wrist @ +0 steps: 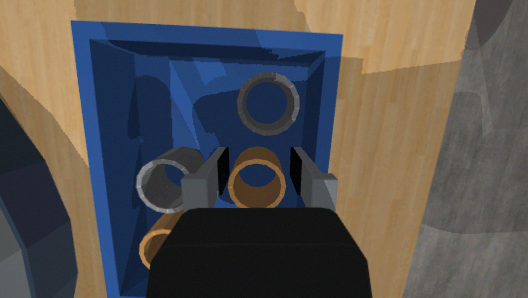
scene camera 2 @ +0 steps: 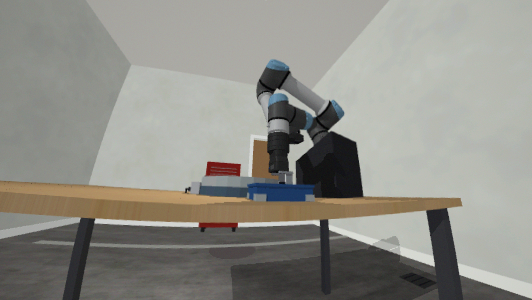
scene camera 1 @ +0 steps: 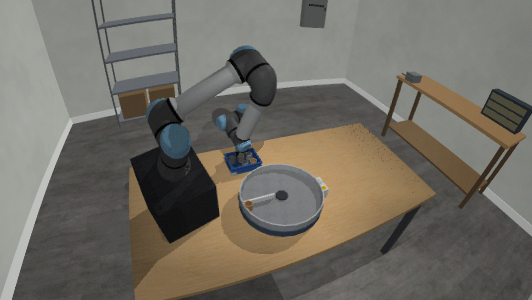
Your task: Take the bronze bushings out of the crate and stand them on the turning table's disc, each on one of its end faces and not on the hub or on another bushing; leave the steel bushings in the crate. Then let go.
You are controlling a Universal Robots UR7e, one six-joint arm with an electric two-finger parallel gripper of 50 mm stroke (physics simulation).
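Seen in the pictures: gripper, between the fingertips: (wrist: 259, 161) (scene camera 1: 239, 158); arm's base, origin of its link: (scene camera 2: 327, 148) (scene camera 1: 173, 165).
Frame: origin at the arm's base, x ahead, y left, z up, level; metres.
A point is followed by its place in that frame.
The blue crate (scene camera 1: 247, 169) @[y 0.106, x 0.418, z -0.265 m] (scene camera 2: 285, 193) @[y 0.246, x 0.433, z -0.261 m] (wrist: 84, 100) @[y 0.111, x 0.363, z -0.234 m] holds steel and bronze bushings. My gripper (scene camera 1: 241, 153) @[y 0.209, x 0.413, z -0.259 m] (scene camera 2: 285, 178) (wrist: 259, 161) @[y 0.209, x 0.413, z -0.259 m] is open, pointing down into the crate. Its fingers stand on either side of an upright bronze bushing (wrist: 257, 196) @[y 0.205, x 0.441, z -0.260 m], with gaps on both sides. Another bronze bushing (scene camera 1: 253, 161) @[y 0.150, x 0.480, z -0.261 m] (wrist: 169, 224) @[y 0.141, x 0.453, z -0.247 m] is partly hidden by the gripper body in the wrist view. One steel bushing (wrist: 268, 130) @[y 0.216, x 0.388, z -0.241 m] stands beyond the fingers; another steel bushing (wrist: 192, 156) @[y 0.159, x 0.408, z -0.264 m] is close outside the left finger. A bronze bushing (scene camera 1: 249, 205) @[y -0.170, x 0.289, z -0.222 m] stands on the disc (scene camera 1: 300, 200) @[y -0.250, x 0.532, z -0.231 m], near the rim, away from the hub (scene camera 1: 281, 195) @[y -0.183, x 0.461, z -0.223 m].
The turning table's raised wall (scene camera 1: 282, 226) @[y -0.359, x 0.354, z -0.204 m] (wrist: 46, 210) @[y 0.033, x 0.447, z -0.268 m] stands close beside the crate. A white bar (scene camera 1: 262, 197) @[y -0.167, x 0.360, z -0.202 m] crosses the disc from wall to hub, beside the bronze bushing there. A white box (scene camera 1: 322, 187) @[y -0.235, x 0.687, z -0.226 m] sits on the table's outer side. The black robot pedestal (scene camera 1: 180, 200) @[y -0.147, x -0.021, z -0.065 m] stands at the left.
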